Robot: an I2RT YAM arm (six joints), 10 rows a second.
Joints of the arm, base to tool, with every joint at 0 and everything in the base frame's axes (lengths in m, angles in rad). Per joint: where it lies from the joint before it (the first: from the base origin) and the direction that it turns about. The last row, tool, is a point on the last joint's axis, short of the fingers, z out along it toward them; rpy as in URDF.
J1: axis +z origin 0 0 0.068
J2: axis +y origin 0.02 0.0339 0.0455
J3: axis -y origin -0.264 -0.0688 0
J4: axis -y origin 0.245 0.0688 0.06
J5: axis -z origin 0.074 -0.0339 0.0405
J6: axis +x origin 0.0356 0 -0.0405
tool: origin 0 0 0 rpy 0 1.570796 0
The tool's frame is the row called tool.
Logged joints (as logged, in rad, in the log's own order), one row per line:
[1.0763, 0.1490, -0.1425, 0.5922, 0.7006, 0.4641]
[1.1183, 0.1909, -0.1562, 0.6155, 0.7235, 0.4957]
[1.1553, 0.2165, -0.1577, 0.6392, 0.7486, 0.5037]
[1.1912, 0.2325, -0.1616, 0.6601, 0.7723, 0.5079]
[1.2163, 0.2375, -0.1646, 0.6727, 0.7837, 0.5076]
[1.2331, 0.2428, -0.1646, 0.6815, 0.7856, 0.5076]
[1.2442, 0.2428, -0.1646, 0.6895, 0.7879, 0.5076]
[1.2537, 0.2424, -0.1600, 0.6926, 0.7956, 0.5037]
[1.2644, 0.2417, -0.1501, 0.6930, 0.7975, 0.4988]
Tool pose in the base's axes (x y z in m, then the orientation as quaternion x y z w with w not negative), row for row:
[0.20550, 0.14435, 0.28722, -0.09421, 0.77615, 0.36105, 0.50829]
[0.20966, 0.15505, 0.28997, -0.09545, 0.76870, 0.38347, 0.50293]
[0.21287, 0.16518, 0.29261, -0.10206, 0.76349, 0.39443, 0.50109]
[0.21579, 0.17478, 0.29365, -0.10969, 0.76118, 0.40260, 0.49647]
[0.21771, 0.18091, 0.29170, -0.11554, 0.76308, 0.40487, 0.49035]
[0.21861, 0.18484, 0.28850, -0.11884, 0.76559, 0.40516, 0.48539]
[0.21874, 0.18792, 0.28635, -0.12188, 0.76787, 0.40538, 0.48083]
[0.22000, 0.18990, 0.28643, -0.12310, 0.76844, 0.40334, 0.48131]
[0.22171, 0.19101, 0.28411, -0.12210, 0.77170, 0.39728, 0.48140]
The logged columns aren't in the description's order. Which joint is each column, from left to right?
Columns, left to right: J2, J4, J5, J1, J3, J6.
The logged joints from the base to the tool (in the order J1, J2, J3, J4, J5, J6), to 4 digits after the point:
[0.5922, 1.0763, 0.7006, 0.1490, -0.1425, 0.4641]
[0.6155, 1.1183, 0.7235, 0.1909, -0.1562, 0.4957]
[0.6392, 1.1553, 0.7486, 0.2165, -0.1577, 0.5037]
[0.6601, 1.1912, 0.7723, 0.2325, -0.1616, 0.5079]
[0.6727, 1.2163, 0.7837, 0.2375, -0.1646, 0.5076]
[0.6815, 1.2331, 0.7856, 0.2428, -0.1646, 0.5076]
[0.6895, 1.2442, 0.7879, 0.2428, -0.1646, 0.5076]
[0.6926, 1.2537, 0.7956, 0.2424, -0.1600, 0.5037]
[0.6930, 1.2644, 0.7975, 0.2417, -0.1501, 0.4988]

